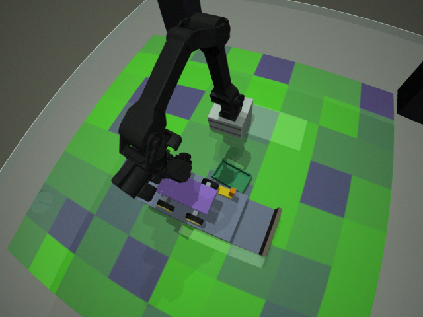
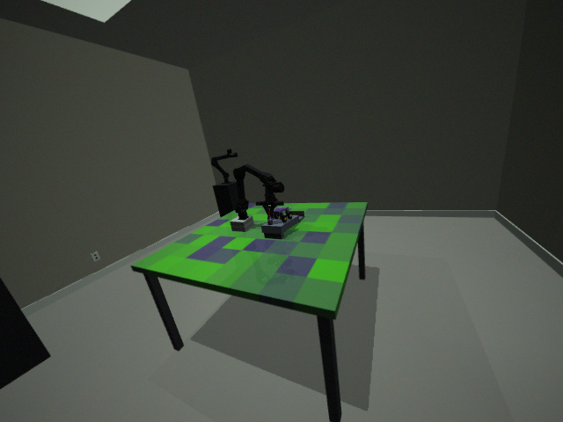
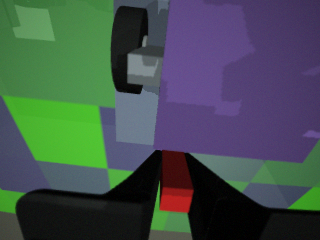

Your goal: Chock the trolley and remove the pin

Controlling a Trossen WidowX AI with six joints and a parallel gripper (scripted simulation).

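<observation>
Now: the green tray 120 mm behind my gripper tip, 180 mm to the left of it and 150 mm below it. Round my gripper tip: red-headed stop pin: right at my gripper tip; purple-topped trolley: 20 mm ahead, 100 mm to the left, 30 mm below; grey ramp: 20 mm ahead, 110 mm to the left, 90 mm below.
</observation>
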